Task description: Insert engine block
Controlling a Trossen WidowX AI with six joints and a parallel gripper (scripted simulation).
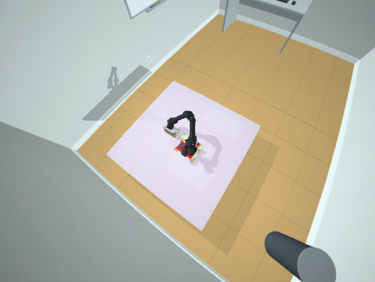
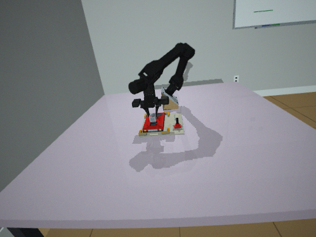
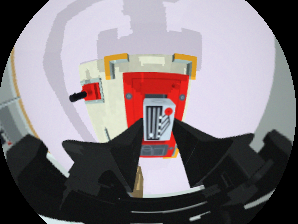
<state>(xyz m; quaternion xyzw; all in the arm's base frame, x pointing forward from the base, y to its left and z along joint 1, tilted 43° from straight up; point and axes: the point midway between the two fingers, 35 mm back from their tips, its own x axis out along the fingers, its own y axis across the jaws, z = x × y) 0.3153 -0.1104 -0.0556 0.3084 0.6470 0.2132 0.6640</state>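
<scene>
Right now the engine block is 1 cm below my gripper tip. From my gripper tip the other things lie so: cream base plate (2 cm behind, 3 cm to the left, 5 cm below); then black upright stick (5 cm ahead, 12 cm to the left, 3 cm below).
</scene>
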